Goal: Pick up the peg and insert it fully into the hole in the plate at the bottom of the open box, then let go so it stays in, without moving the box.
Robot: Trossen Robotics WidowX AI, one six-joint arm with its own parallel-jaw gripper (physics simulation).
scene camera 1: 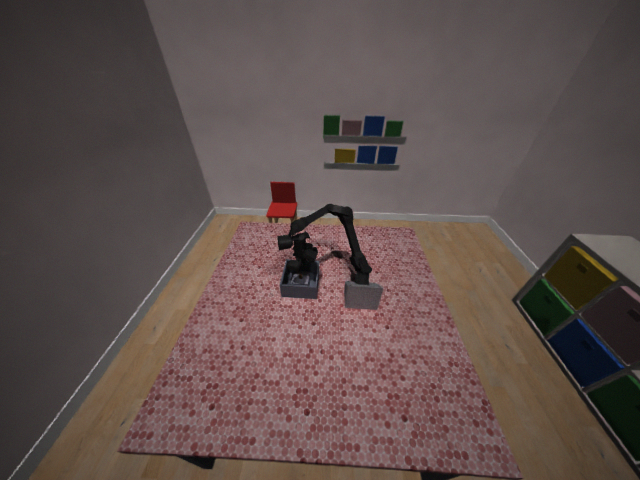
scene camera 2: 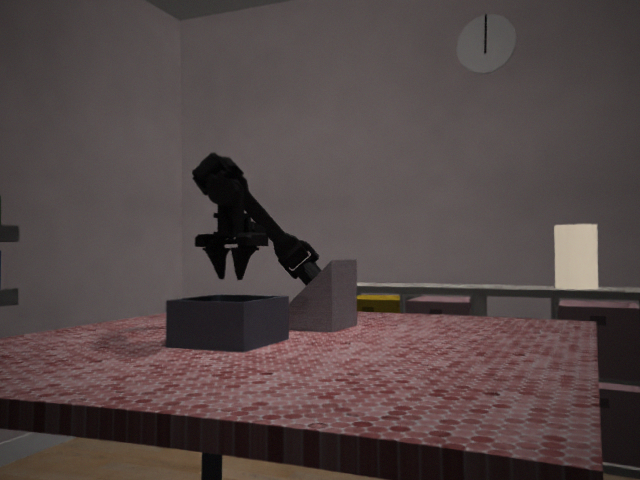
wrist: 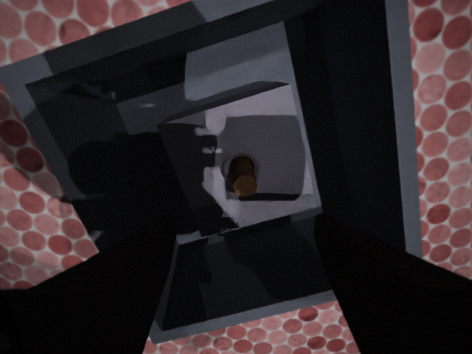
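Pixels of known places: gripper, between the fingertips: (scene camera 1: 300,267) (scene camera 2: 230,279) (wrist: 245,224); arm's base, origin of its link: (scene camera 1: 362,283) (scene camera 2: 319,284).
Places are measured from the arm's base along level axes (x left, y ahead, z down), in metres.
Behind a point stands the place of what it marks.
The open dark blue-grey box (scene camera 1: 299,290) @(x 0.059, y 0.315, z 0.046 m) (scene camera 2: 206,325) @(x -0.020, y 0.423, z 0.063 m) (wrist: 411,150) @(x 0.057, y 0.324, z 0.014 m) stands on the table. In the wrist view, the light grey plate (wrist: 270,135) @(x -0.012, y 0.310, z 0.054 m) lies at the bottom of the box, partly in shadow. The brown peg (wrist: 245,184) @(x -0.034, y 0.329, z 0.024 m) stands in the plate's round hole, its top end showing above the plate. How deep its lower end sits is hidden. The gripper (scene camera 2: 231,279) @(x -0.036, y 0.325, z -0.026 m) (wrist: 246,219) @(x -0.036, y 0.325, z -0.026 m) points down above the box's rim. Its fingers are apart and empty, clear of the peg. The box walls hide the peg in scene camera 2.
The grey wedge-shaped arm base (scene camera 1: 362,296) @(x 0.072, y -0.003, z 0.007 m) (scene camera 2: 338,297) @(x 0.076, y 0.035, z 0.029 m) stands beside the box on the red-and-pink tiled table top (scene camera 1: 310,372) @(x 0.409, y 0.190, z 0.112 m) (scene camera 2: 413,382) @(x 0.464, y 0.515, z 0.112 m). A red chair (scene camera 1: 282,201) stands beyond the table's far edge, and a shelf unit with coloured bins is off to the right.
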